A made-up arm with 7 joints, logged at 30 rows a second.
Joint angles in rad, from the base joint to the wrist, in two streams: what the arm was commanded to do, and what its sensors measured. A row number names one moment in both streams.
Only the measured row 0 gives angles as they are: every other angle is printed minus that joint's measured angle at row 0.
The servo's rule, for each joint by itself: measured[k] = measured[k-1] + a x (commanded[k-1-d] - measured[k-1]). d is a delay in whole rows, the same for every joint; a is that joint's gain. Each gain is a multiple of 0.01, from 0.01 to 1. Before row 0 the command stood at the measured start. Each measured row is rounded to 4 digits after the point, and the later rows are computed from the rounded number. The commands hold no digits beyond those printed.
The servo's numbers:
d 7
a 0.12 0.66 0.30 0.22 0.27 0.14 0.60
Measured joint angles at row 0:
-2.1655 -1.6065 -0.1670 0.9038 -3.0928 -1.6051 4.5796
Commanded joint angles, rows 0 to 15:
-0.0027 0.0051 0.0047 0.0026 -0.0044 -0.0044 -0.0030
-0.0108 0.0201 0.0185 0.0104 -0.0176 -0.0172 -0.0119
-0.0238 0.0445 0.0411 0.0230 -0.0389 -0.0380 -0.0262
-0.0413 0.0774 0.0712 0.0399 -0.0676 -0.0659 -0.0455
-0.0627 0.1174 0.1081 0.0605 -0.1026 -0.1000 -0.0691
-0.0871 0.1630 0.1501 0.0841 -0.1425 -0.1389 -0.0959
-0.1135 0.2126 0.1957 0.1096 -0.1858 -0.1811 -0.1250
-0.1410 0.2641 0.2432 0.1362 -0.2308 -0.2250 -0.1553
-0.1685 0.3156 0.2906 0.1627 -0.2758 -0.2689 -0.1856
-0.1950 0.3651 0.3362 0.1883 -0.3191 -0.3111 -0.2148
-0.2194 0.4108 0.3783 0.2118 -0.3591 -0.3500 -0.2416
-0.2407 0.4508 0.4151 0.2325 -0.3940 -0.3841 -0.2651
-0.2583 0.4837 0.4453 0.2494 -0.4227 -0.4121 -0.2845
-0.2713 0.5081 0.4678 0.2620 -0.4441 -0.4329 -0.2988
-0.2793 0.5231 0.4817 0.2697 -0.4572 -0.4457 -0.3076
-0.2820 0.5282 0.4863 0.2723 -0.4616 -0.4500 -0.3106
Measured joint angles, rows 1 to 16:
0.0000 0.0000 0.0000 0.0000 0.0000 0.0000 0.0000
0.0000 0.0000 0.0000 0.0000 0.0000 0.0000 0.0000
0.0000 0.0000 0.0000 0.0000 0.0000 0.0000 0.0000
0.0000 0.0000 0.0000 0.0000 0.0000 0.0000 0.0000
0.0000 0.0000 0.0000 0.0000 0.0000 0.0000 0.0000
0.0000 0.0000 0.0000 0.0000 0.0000 0.0000 0.0000
0.0000 0.0000 0.0000 0.0000 0.0000 0.0000 0.0000
-0.0003 0.0034 0.0014 0.0006 -0.0012 -0.0006 -0.0018
-0.0016 0.0144 0.0065 0.0028 -0.0056 -0.0029 -0.0079
-0.0043 0.0343 0.0169 0.0072 -0.0146 -0.0078 -0.0189
-0.0087 0.0627 0.0332 0.0144 -0.0289 -0.0159 -0.0349
-0.0152 0.0988 0.0557 0.0245 -0.0488 -0.0277 -0.0554
-0.0238 0.1412 0.0840 0.0376 -0.0741 -0.0433 -0.0797
-0.0346 0.1883 0.1175 0.0534 -0.1043 -0.0626 -0.1069
-0.0474 0.2383 0.1552 0.0716 -0.1385 -0.0853 -0.1359
-0.0619 0.2893 0.1958 0.0916 -0.1756 -0.1110 -0.1657

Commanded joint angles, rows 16 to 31:
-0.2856 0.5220 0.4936 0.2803 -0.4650 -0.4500 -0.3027
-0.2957 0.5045 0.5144 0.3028 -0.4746 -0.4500 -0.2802
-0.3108 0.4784 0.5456 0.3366 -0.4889 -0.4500 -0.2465
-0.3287 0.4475 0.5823 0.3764 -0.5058 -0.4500 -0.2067
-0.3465 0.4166 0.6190 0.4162 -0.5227 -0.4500 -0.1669
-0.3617 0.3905 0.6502 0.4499 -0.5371 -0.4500 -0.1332
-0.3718 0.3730 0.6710 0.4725 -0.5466 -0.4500 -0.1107
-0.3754 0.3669 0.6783 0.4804 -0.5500 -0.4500 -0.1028
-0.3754 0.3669 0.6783 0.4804 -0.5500 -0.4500 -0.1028
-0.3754 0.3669 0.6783 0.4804 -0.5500 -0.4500 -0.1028
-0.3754 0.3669 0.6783 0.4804 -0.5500 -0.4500 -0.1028
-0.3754 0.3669 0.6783 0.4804 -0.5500 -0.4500 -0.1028
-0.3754 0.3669 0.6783 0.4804 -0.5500 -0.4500 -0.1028
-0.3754 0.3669 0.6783 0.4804 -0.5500 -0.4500 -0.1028
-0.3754 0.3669 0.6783 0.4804 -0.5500 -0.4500 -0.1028
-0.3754 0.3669 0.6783 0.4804 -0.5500 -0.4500 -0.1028
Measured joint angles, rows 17 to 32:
-0.0779 0.3393 0.2379 0.1129 -0.2143 -0.1390 -0.1952
-0.0949 0.3865 0.2800 0.1347 -0.2534 -0.1685 -0.2230
-0.1124 0.4289 0.3205 0.1562 -0.2914 -0.1987 -0.2483
-0.1299 0.4651 0.3579 0.1767 -0.3269 -0.2286 -0.2700
-0.1469 0.4935 0.3909 0.1955 -0.3585 -0.2572 -0.2873
-0.1628 0.5130 0.4181 0.2118 -0.3851 -0.2836 -0.2995
-0.1771 0.5230 0.4386 0.2251 -0.4058 -0.3069 -0.3062
-0.1901 0.5223 0.4551 0.2372 -0.4218 -0.3269 -0.3041
-0.2028 0.5106 0.4729 0.2516 -0.4361 -0.3441 -0.2898
-0.2158 0.4893 0.4947 0.2703 -0.4504 -0.3589 -0.2638
-0.2293 0.4617 0.5210 0.2936 -0.4654 -0.3717 -0.2295
-0.2434 0.4319 0.5504 0.3206 -0.4809 -0.3827 -0.1919
-0.2576 0.4046 0.5803 0.3490 -0.4961 -0.3921 -0.1567
-0.2713 0.3837 0.6075 0.3762 -0.5097 -0.4002 -0.1291
-0.2838 0.3726 0.6287 0.3991 -0.5206 -0.4072 -0.1133
-0.2948 0.3688 0.6436 0.4170 -0.5285 -0.4132 -0.1070

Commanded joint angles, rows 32 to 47:
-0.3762 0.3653 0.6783 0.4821 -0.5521 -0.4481 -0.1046
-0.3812 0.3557 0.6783 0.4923 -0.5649 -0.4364 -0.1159
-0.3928 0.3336 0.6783 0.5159 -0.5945 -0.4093 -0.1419
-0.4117 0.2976 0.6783 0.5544 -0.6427 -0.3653 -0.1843
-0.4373 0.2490 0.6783 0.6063 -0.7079 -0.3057 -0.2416
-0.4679 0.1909 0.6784 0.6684 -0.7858 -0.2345 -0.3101
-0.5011 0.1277 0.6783 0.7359 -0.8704 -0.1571 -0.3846
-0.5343 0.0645 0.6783 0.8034 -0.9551 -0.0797 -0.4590
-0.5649 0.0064 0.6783 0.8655 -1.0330 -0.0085 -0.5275
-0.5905 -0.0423 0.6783 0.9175 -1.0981 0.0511 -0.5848
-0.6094 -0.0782 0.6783 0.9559 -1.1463 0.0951 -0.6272
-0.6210 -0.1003 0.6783 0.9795 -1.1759 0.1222 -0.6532
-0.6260 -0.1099 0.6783 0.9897 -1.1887 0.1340 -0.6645
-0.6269 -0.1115 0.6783 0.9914 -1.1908 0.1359 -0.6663
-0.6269 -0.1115 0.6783 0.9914 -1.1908 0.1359 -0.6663
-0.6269 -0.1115 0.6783 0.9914 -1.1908 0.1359 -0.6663
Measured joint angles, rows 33 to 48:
-0.3045 0.3675 0.6540 0.4309 -0.5343 -0.4184 -0.1045
-0.3130 0.3671 0.6613 0.4418 -0.5385 -0.4228 -0.1035
-0.3205 0.3670 0.6664 0.4503 -0.5416 -0.4266 -0.1031
-0.3271 0.3669 0.6700 0.4569 -0.5439 -0.4299 -0.1029
-0.3329 0.3669 0.6725 0.4621 -0.5455 -0.4327 -0.1028
-0.3380 0.3669 0.6742 0.4661 -0.5467 -0.4351 -0.1028
-0.3425 0.3669 0.6754 0.4692 -0.5476 -0.4372 -0.1028
-0.3465 0.3658 0.6763 0.4720 -0.5488 -0.4387 -0.1039
-0.3507 0.3591 0.6769 0.4765 -0.5531 -0.4384 -0.1111
-0.3558 0.3423 0.6773 0.4852 -0.5643 -0.4343 -0.1296
-0.3625 0.3128 0.6776 0.5004 -0.5855 -0.4246 -0.1624
-0.3715 0.2707 0.6778 0.5237 -0.6185 -0.4080 -0.2099
-0.3831 0.2180 0.6780 0.5555 -0.6637 -0.3837 -0.2700
-0.3973 0.1584 0.6781 0.5952 -0.7195 -0.3520 -0.3388
-0.4137 0.0964 0.6782 0.6410 -0.7831 -0.3139 -0.4109
-0.4318 0.0370 0.6782 0.6904 -0.8506 -0.2711 -0.4809

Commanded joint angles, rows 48 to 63:
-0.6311 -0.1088 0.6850 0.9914 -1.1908 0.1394 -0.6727
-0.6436 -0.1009 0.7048 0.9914 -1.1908 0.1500 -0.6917
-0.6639 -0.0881 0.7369 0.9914 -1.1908 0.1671 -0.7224
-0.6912 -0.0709 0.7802 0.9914 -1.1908 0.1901 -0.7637
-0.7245 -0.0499 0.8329 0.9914 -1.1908 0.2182 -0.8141
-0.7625 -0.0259 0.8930 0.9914 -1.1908 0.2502 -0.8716
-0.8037 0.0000 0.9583 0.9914 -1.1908 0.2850 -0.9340
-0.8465 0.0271 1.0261 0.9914 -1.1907 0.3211 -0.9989
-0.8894 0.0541 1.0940 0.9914 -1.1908 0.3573 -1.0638
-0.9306 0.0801 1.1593 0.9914 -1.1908 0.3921 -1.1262
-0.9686 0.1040 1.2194 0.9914 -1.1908 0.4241 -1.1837
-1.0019 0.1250 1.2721 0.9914 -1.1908 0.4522 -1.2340
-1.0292 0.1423 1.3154 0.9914 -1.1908 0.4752 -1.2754
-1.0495 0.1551 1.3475 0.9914 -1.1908 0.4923 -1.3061
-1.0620 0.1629 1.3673 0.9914 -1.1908 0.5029 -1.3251
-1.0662 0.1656 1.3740 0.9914 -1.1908 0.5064 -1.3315
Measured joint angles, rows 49 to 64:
-0.4508 -0.0153 0.6782 0.7404 -0.9174 -0.2260 -0.5432
-0.4698 -0.0568 0.6782 0.7878 -0.9792 -0.1810 -0.5936
-0.4879 -0.0855 0.6782 0.8300 -1.0323 -0.1386 -0.6294
-0.5045 -0.1016 0.6782 0.8651 -1.0745 -0.1004 -0.6505
-0.5192 -0.1081 0.6782 0.8929 -1.1059 -0.0673 -0.6600
-0.5321 -0.1103 0.6782 0.9146 -1.1288 -0.0389 -0.6638
-0.5435 -0.1111 0.6782 0.9315 -1.1455 -0.0144 -0.6653
-0.5540 -0.1096 0.6802 0.9447 -1.1577 0.0071 -0.6697
-0.5648 -0.1039 0.6876 0.9550 -1.1666 0.0271 -0.6829
-0.5767 -0.0935 0.7024 0.9630 -1.1731 0.0467 -0.7066
-0.5904 -0.0786 0.7257 0.9692 -1.1779 0.0668 -0.7409
-0.6065 -0.0597 0.7579 0.9741 -1.1814 0.0880 -0.7848
-0.6252 -0.0374 0.7984 0.9779 -1.1839 0.1107 -0.8369
-0.6466 -0.0127 0.8464 0.9809 -1.1858 0.1351 -0.8952
-0.6706 0.0136 0.9003 0.9832 -1.1871 0.1611 -0.9574
-0.6969 0.0403 0.9584 0.9850 -1.1881 0.1886 -1.0212

